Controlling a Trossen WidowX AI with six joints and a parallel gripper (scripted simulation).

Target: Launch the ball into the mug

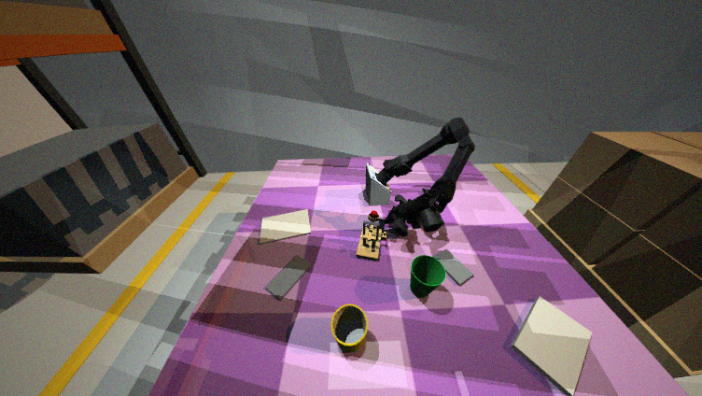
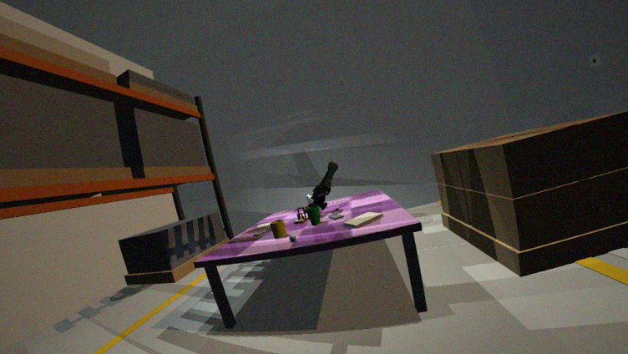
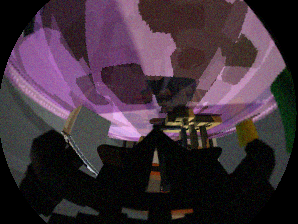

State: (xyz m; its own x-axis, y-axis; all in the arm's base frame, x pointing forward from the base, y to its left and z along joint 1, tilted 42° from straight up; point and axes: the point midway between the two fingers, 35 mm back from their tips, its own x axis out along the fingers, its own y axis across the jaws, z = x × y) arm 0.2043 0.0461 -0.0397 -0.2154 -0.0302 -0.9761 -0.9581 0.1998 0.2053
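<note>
Now: gripper tip 40 mm to the left of the red ball, 30 mm past it and 20 mm below it. The rest, counted from my gripper tip: wooden catapult (40 mm to the right, 40 mm ahead, 20 mm above); green mug (270 mm ahead, 70 mm to the left, 10 mm below); small grey block (210 mm to the left, 60 mm behind, 30 mm below).
</note>
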